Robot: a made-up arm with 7 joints.
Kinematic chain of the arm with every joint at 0, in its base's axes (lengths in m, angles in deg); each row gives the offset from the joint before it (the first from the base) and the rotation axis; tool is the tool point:
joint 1: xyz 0 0 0 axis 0 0.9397 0.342
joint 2: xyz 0 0 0 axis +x
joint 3: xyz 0 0 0 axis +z
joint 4: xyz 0.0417 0 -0.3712 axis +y
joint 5: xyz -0.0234 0 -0.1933 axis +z
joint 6: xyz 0 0 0 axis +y
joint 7: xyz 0 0 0 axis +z
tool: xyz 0 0 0
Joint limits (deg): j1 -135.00..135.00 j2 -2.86..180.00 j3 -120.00..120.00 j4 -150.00..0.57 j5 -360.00..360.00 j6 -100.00..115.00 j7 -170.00..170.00
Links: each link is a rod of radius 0.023 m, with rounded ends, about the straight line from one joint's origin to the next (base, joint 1, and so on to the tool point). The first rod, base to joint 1, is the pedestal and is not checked.
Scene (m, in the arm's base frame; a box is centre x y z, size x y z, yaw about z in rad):
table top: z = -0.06
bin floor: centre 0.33 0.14 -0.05 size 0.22 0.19 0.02 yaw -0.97
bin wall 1: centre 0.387 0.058 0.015 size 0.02 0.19 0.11 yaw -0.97
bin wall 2: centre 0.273 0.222 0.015 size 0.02 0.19 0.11 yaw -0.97
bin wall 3: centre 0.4 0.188 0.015 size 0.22 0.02 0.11 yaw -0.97
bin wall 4: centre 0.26 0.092 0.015 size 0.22 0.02 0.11 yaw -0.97
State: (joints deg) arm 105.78 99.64 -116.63 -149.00 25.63 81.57 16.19
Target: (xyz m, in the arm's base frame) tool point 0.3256 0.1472 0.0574
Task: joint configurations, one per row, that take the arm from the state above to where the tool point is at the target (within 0.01 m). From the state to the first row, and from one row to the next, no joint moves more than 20 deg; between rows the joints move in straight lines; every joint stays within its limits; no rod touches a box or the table.
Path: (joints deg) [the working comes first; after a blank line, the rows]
Joints at the target: 49.48 180.00 -16.78 -121.94 25.63 81.57 16.19
Straight joint move there: touches bin wall 2.

1: 86.12 105.87 -112.43 -143.64 33.83 81.49 7.37
2: 66.47 112.09 -108.23 -138.28 42.03 81.40 -1.45
3: 46.81 118.32 -104.03 -132.92 50.22 81.32 -10.27
4: 27.15 124.54 -99.83 -127.56 58.42 81.24 -19.09
5: 7.49 130.77 -95.63 -122.20 66.62 81.16 -27.92
6: -12.16 136.99 -91.43 -116.84 74.82 81.07 -36.74
7: -31.82 143.22 -87.23 -111.48 83.02 80.99 -45.56
8: -15.56 150.58 -73.14 -113.57 71.54 81.11 -33.21
9: 0.70 157.93 -59.05 -115.67 60.06 81.22 -20.86
10: 16.96 165.29 -44.96 -117.76 48.58 81.34 -8.51
11: 33.22 172.64 -30.87 -119.85 37.11 81.45 3.84
12: 49.48 180.00 -16.78 -121.94 25.63 81.57 16.19

